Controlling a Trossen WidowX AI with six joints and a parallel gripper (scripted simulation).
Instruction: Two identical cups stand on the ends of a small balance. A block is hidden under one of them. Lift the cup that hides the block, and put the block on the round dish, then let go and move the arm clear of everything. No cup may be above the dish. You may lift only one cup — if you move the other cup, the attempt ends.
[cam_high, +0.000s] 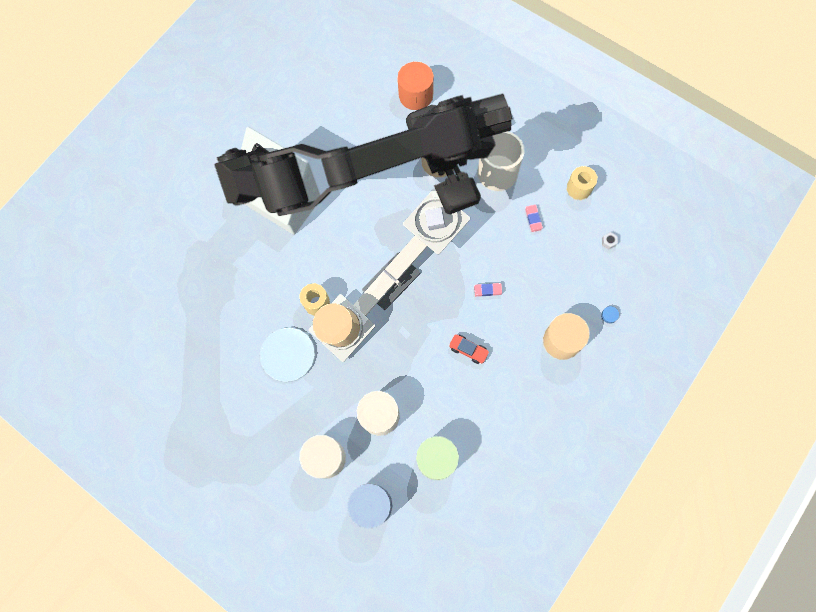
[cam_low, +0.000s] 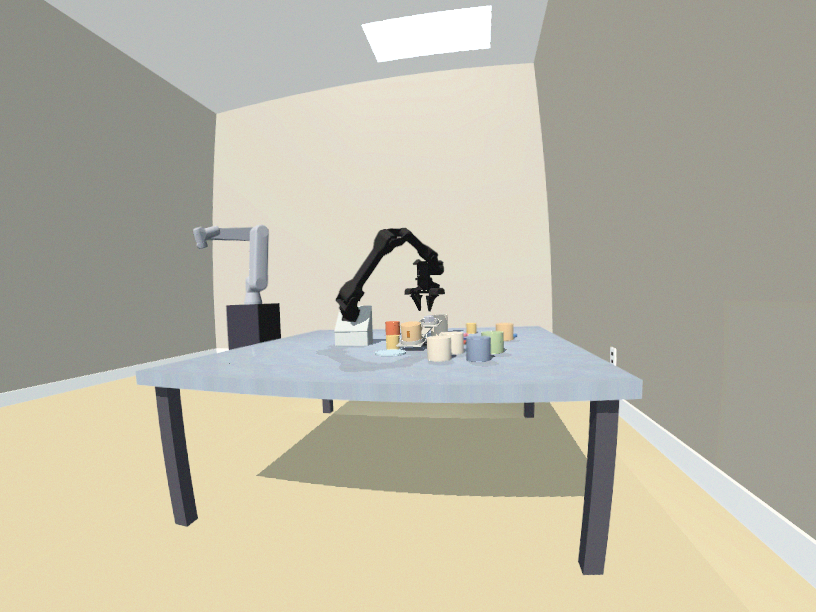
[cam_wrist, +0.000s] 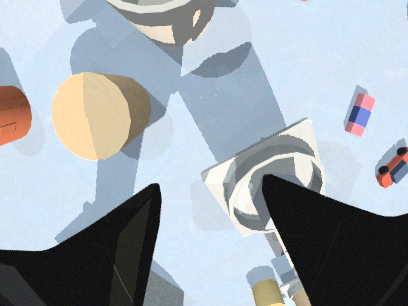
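Right now my gripper tip is 30 mm short of the grey-white block, 60 mm to the left of it and 30 mm above it. Also, from my gripper tip: orange cylinder: 180 mm behind, 150 mm to the left, 80 mm below; then tan cup: 330 mm to the right, 60 mm below; then red car: 210 mm ahead, 200 mm to the right, 110 mm below.
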